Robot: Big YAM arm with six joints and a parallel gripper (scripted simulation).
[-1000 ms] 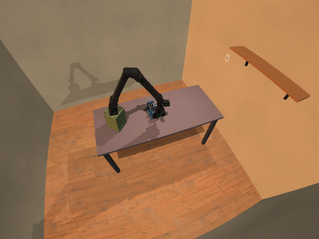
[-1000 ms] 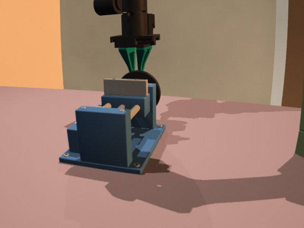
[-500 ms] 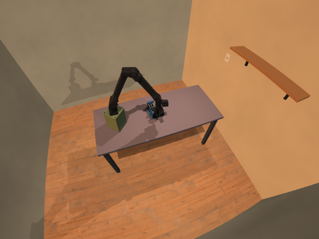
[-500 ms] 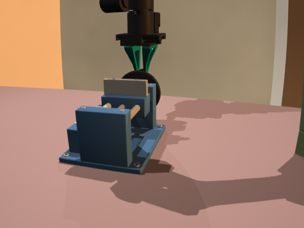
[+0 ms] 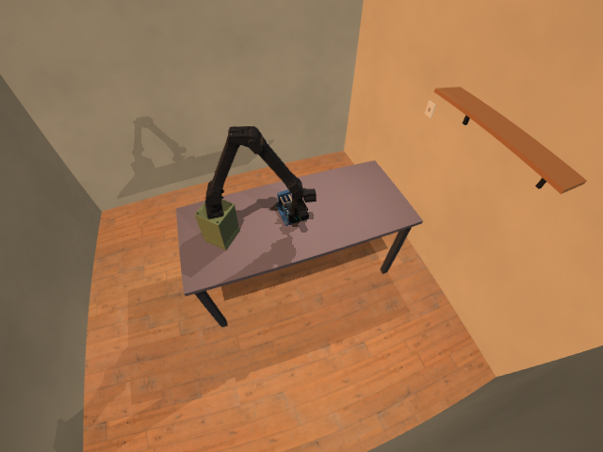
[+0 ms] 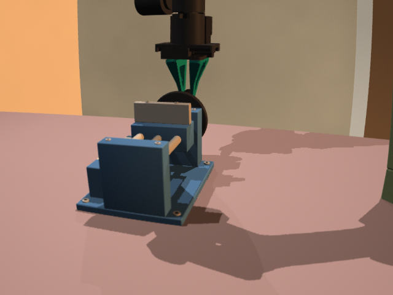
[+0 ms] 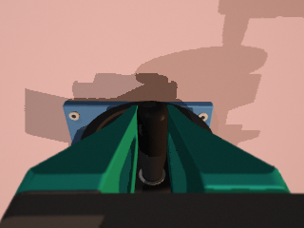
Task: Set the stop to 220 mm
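Right now the grey stop plate is 10 mm ahead of my hand, 130 mm to the left of it and 20 mm below it. From my hand the other things lie so: black crank handle 10 mm to the left.
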